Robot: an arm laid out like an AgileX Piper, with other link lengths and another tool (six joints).
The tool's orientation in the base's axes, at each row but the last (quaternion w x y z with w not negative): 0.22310, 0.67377, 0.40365, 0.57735; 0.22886, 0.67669, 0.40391, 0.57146; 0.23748, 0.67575, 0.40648, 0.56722; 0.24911, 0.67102, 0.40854, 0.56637; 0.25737, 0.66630, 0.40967, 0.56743; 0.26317, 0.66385, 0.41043, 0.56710; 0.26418, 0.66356, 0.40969, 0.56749
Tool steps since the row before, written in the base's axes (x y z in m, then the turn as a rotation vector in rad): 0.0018, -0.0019, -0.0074, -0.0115, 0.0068, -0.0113; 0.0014, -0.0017, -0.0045, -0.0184, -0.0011, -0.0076; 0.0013, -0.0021, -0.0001, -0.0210, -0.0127, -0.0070; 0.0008, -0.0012, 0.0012, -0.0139, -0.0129, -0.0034; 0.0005, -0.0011, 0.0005, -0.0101, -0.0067, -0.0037; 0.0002, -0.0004, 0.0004, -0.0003, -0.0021, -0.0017; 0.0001, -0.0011, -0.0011, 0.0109, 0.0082, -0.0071
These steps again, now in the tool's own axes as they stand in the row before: -0.0059, -0.0041, 0.0031, -0.0014, -0.0159, -0.0073; -0.0040, -0.0021, 0.0022, -0.0057, -0.0105, -0.0160; -0.0017, 0.0015, 0.0010, -0.0150, -0.0043, -0.0202; -0.0003, 0.0018, 0.0003, -0.0129, 0.0006, -0.0143; -0.0006, 0.0011, 0.0002, -0.0078, -0.0020, -0.0098; -0.0001, 0.0006, 0.0001, -0.0027, -0.0004, -0.0002; -0.0015, -0.0003, 0.0002, 0.0033, -0.0074, 0.0130
